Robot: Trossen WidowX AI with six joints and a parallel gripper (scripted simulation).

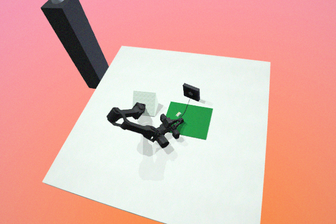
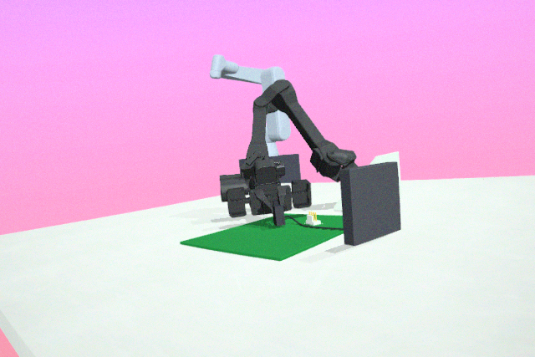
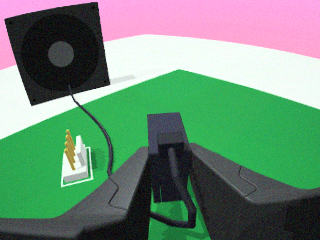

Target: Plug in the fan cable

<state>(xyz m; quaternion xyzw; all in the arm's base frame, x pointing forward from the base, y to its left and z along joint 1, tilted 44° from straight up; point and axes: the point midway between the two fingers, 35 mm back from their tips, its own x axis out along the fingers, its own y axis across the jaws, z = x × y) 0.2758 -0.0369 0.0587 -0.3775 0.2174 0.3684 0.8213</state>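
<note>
Now: the dark fan plug 10 mm below my gripper tip. Also, from my gripper tip: green board (50 mm below, 40 mm to the left, 40 mm ahead); white four-pin fan header (60 mm to the left, 30 mm below, 30 mm behind); fan (220 mm to the left, 20 mm ahead, 20 mm above).
</note>
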